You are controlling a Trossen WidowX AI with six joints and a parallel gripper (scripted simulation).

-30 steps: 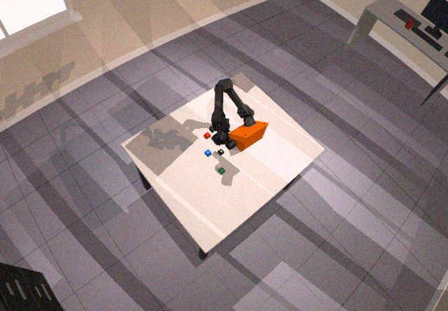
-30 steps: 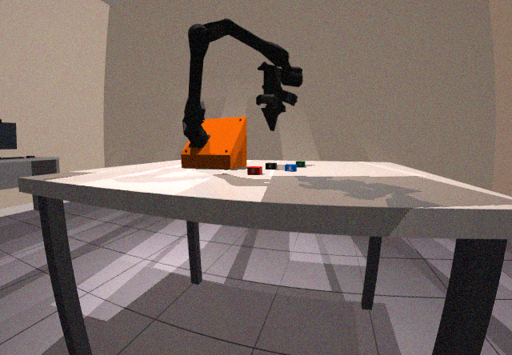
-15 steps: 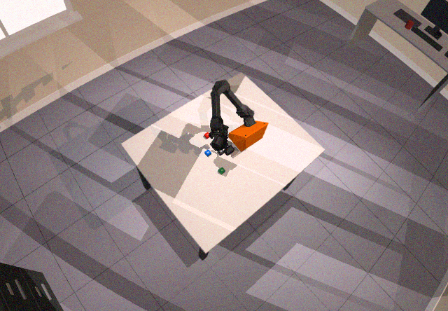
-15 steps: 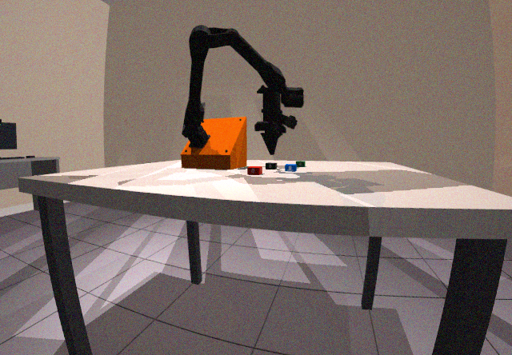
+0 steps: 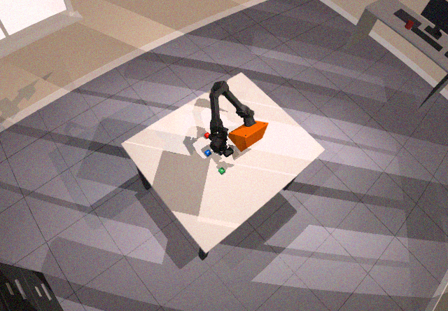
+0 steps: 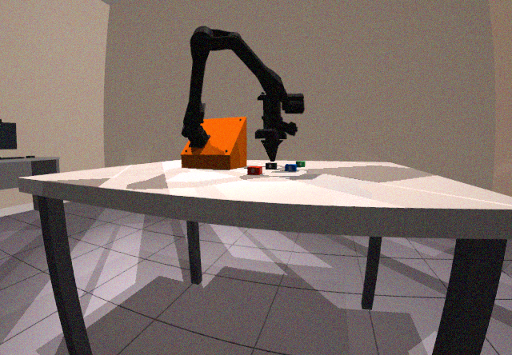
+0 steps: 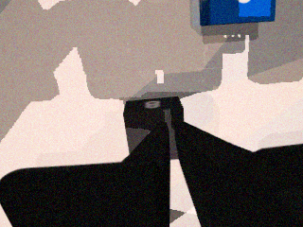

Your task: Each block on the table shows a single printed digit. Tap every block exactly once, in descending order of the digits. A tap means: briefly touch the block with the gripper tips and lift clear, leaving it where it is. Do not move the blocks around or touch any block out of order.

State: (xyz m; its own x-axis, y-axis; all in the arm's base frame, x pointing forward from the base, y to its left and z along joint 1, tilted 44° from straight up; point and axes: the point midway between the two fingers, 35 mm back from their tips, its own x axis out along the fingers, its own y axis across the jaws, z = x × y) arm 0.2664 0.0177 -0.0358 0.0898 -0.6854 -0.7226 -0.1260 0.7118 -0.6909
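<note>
My gripper tip is 1 cm to the right of the black block, 1 cm past it and 1 cm above it. Also, from my gripper tip: green block (12 cm to the left, 6 cm ahead, 1 cm below); then blue block (7 cm ahead, 3 cm to the right, 1 cm below); then red block (15 cm to the right, 1 cm below).
</note>
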